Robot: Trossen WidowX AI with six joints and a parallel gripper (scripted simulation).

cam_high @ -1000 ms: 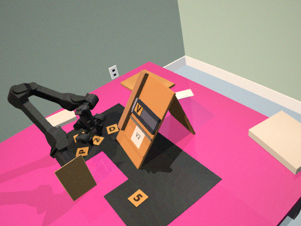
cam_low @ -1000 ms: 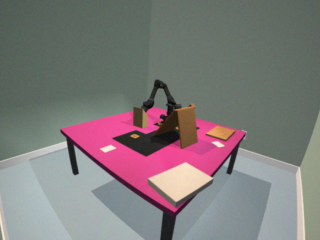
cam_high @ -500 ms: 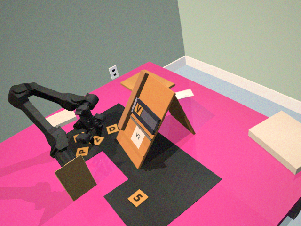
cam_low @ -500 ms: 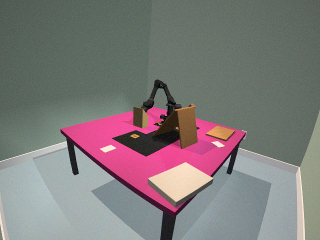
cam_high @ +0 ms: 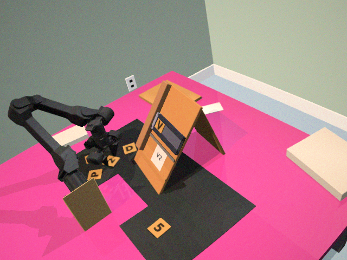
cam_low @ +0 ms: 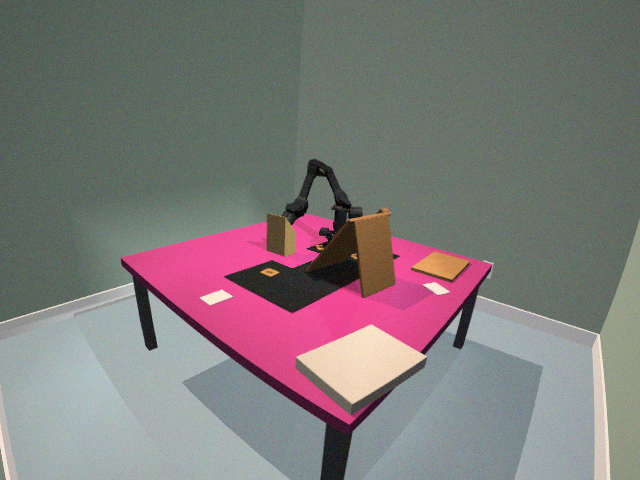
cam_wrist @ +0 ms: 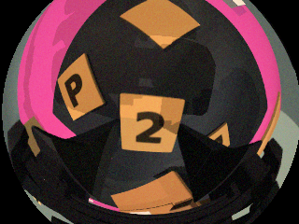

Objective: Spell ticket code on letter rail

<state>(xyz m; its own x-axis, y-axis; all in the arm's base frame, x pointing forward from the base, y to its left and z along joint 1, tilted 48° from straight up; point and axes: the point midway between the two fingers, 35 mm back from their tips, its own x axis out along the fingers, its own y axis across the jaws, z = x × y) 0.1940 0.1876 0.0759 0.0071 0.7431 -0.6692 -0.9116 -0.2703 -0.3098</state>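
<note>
Now: the white ticket 220 mm to the right of my gripper tip, 110 mm ahead of it and 80 mm above it. Round my gripper tip: white block 330 mm to the left, 50 mm behind; then orange flat panel 480 mm ahead, 180 mm to the left; then black mat 190 mm to the right, 10 mm below, 10 mm ahead.
</note>
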